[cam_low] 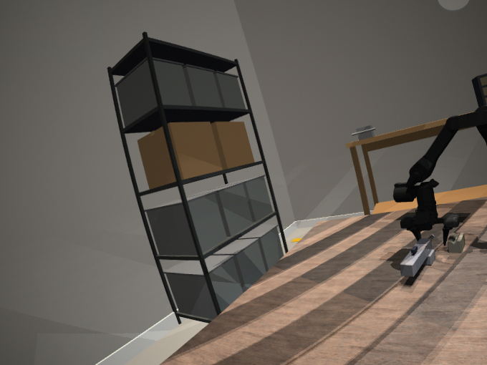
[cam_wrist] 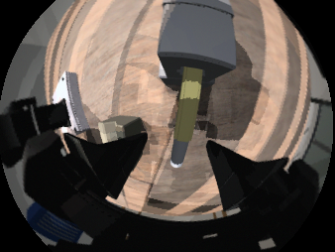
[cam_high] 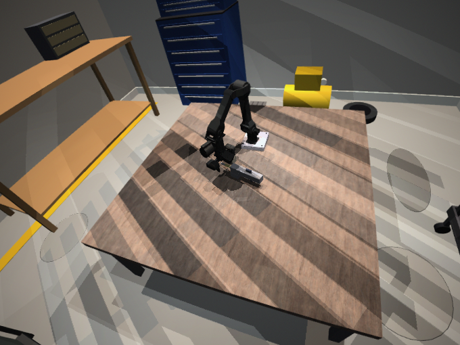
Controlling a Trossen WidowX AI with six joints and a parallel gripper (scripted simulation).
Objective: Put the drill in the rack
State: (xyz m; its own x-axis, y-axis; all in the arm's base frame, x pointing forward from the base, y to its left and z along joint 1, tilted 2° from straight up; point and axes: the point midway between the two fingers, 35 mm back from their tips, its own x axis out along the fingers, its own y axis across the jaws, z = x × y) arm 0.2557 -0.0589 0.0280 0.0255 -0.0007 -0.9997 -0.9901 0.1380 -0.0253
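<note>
The drill lies 5 cm to the left of my gripper tip, 3 cm above it and 1 cm ahead of it. Also, from my gripper tip: small rack (8 cm behind); then grey housing block (15 cm to the left, 3 cm above, 2 cm ahead); then dark key (17 cm to the left, 4 cm above, 2 cm ahead).
</note>
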